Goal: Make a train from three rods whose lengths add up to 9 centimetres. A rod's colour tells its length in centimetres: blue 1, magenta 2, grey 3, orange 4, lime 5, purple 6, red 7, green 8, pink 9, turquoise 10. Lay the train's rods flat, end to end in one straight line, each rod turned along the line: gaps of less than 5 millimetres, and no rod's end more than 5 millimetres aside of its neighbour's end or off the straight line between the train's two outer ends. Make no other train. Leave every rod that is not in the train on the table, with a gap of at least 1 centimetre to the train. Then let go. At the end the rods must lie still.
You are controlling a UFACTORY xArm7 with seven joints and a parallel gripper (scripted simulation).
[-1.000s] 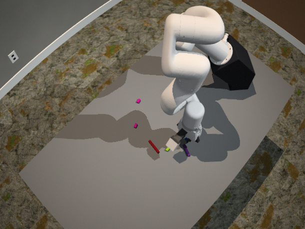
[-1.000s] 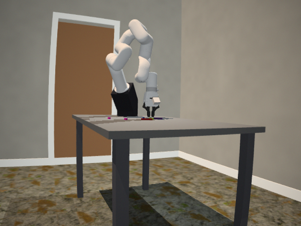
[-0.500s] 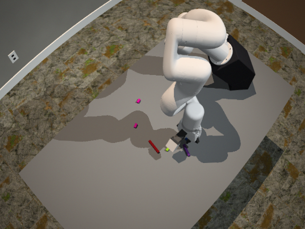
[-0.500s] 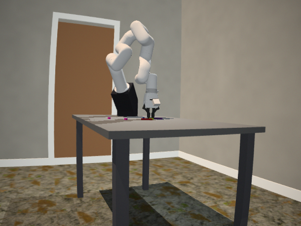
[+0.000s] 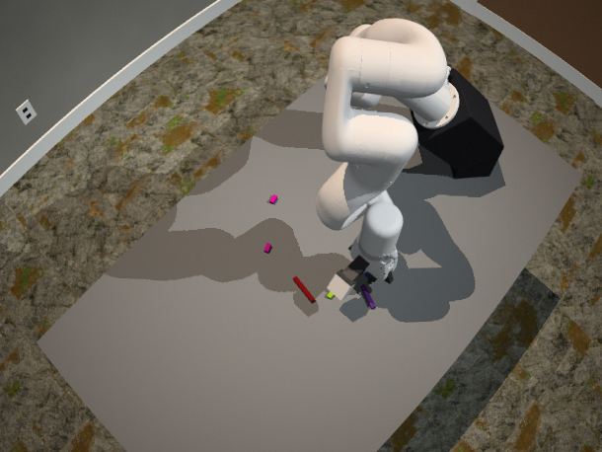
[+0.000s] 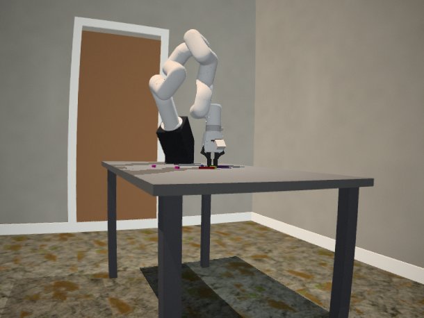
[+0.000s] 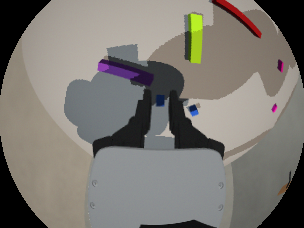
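My hand is 2 cm above the blue rod. From my hand the other things lie so: lime rod: 7 cm ahead, 5 cm to the right, 2 cm below; then purple rod: 5 cm ahead, 2 cm to the left, 2 cm below; then red rod: 10 cm ahead, 12 cm to the right, 2 cm below.
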